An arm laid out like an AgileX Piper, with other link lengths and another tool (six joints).
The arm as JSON. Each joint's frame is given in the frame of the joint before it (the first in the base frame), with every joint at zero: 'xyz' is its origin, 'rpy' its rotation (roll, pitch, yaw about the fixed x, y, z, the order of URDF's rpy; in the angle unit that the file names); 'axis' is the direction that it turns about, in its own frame. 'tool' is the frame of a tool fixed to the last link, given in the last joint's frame.
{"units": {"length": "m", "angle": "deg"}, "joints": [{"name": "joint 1", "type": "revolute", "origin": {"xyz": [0.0, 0.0, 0.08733], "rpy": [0.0, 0.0, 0.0]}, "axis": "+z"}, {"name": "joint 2", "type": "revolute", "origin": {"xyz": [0.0, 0.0, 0.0], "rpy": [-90.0, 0.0, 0.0]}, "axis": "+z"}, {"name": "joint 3", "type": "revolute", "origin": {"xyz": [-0.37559, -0.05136, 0.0], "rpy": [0.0, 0.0, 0.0]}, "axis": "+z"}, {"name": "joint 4", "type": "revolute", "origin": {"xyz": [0.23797, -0.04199, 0.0], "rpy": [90.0, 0.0, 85.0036]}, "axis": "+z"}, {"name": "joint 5", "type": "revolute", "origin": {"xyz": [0.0, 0.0, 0.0], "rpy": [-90.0, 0.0, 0.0]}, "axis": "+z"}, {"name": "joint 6", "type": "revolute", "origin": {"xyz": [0.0, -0.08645, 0.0], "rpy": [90.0, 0.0, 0.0]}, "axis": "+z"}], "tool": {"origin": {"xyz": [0.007, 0.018, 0.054], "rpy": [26.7, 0.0, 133.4]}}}
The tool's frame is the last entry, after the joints.
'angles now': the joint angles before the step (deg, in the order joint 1, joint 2, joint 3, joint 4, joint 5, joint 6). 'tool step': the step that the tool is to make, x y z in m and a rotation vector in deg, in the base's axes. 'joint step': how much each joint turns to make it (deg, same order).
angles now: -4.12 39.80 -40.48 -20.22 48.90 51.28
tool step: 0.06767 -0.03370 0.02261 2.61 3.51 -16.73
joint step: -2.38 15.11 -8.77 -9.96 3.86 18.28
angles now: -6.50 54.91 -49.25 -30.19 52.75 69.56
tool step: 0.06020 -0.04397 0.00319 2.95 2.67 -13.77
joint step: -7.84 13.37 -8.36 -1.65 1.41 7.36
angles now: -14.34 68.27 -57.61 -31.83 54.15 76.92
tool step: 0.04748 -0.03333 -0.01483 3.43 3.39 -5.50
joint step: -4.63 10.43 -6.27 2.10 0.34 0.54
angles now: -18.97 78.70 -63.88 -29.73 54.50 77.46
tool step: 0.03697 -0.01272 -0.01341 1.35 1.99 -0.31
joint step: -0.19 6.80 -4.41 0.61 -0.06 0.04
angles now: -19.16 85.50 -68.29 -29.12 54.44 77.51
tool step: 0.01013 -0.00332 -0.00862 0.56 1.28 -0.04
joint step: 0.00 2.17 -0.79 0.11 0.03 0.01
